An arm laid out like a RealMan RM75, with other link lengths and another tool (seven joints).
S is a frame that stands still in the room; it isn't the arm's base.
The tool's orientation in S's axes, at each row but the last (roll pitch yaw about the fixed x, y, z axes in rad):
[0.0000, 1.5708, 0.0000]
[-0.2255, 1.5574, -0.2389]
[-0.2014, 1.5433, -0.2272]
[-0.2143, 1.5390, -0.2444]
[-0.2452, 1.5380, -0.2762]
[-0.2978, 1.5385, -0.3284]
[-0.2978, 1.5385, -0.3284]
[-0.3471, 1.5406, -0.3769]
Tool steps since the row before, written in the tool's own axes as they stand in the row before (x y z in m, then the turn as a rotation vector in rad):
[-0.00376, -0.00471, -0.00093, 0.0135, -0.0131, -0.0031]
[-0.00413, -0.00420, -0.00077, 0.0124, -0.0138, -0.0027]
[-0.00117, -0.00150, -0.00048, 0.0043, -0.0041, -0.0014]
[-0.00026, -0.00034, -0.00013, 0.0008, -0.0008, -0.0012]
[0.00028, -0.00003, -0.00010, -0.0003, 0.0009, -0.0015]
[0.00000, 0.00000, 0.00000, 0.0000, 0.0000, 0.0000]
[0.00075, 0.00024, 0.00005, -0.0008, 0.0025, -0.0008]
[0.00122, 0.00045, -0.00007, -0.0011, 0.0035, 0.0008]
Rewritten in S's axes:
[-0.00093, -0.00471, 0.00376, -0.0031, -0.0131, -0.0135]
[-0.00088, -0.00418, 0.00413, -0.0027, -0.0138, -0.0124]
[-0.00055, -0.00148, 0.00116, -0.0014, -0.0041, -0.0043]
[-0.00015, -0.00033, 0.00026, -0.0012, -0.0008, -0.0008]
[-0.00009, -0.00003, -0.00028, -0.0015, 0.0009, 0.0002]
[0.00000, 0.00000, 0.00000, 0.0000, 0.0000, 0.0000]
[0.00008, 0.00023, -0.00075, -0.0007, 0.0025, 0.0008]
[-0.00002, 0.00044, -0.00123, 0.0009, 0.0035, 0.0011]

